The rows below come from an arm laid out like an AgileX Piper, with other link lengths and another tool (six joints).
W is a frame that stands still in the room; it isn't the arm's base.
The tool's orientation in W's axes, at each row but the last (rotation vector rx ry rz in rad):
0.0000, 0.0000, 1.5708
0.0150, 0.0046, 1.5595
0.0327, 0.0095, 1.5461
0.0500, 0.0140, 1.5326
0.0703, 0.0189, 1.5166
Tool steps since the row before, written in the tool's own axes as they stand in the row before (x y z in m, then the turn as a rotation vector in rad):
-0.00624, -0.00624, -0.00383, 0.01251, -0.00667, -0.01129
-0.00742, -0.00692, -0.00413, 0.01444, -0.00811, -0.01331
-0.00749, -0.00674, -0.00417, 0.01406, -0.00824, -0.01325
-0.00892, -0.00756, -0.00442, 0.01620, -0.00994, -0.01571
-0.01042, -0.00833, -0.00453, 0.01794, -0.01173, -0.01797
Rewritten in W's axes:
0.00624, -0.00624, -0.00383, 0.00667, 0.01251, -0.01129
0.00678, -0.00747, -0.00426, 0.00811, 0.01444, -0.01332
0.00644, -0.00759, -0.00446, 0.00823, 0.01405, -0.01326
0.00703, -0.00909, -0.00493, 0.00991, 0.01619, -0.01574
0.00748, -0.01068, -0.00533, 0.01166, 0.01791, -0.01805

